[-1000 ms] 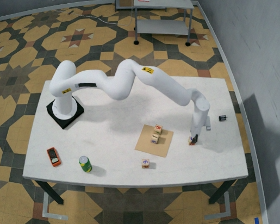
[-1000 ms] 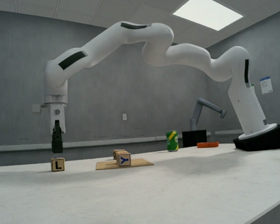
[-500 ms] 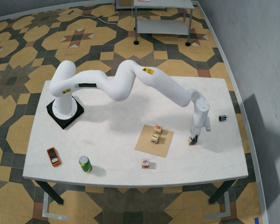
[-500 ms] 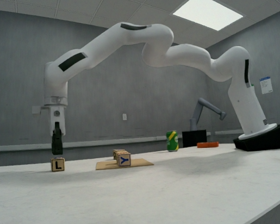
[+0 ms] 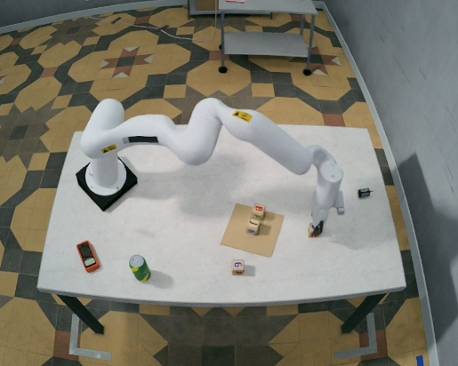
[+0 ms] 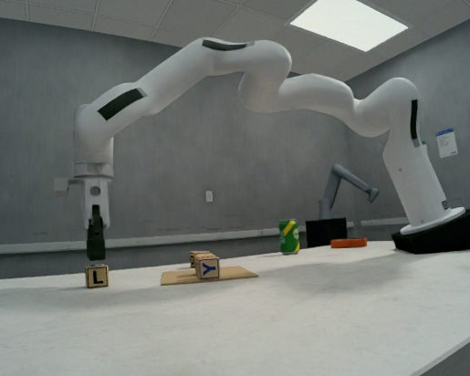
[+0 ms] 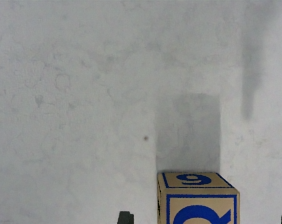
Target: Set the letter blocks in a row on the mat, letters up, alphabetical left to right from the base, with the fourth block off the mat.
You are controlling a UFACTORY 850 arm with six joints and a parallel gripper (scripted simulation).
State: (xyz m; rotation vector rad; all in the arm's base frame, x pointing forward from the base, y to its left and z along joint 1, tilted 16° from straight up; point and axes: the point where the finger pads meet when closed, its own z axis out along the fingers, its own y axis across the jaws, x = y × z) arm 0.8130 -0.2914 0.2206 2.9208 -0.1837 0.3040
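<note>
Right now my hand is 50 mm above the Q block. Also, from my hand: tan mat: 240 mm behind, 70 mm below, 50 mm to the left; then small black object: 290 mm ahead, 150 mm to the left, 50 mm below; then J block: 240 mm behind, 50 mm to the left, 40 mm below.
</note>
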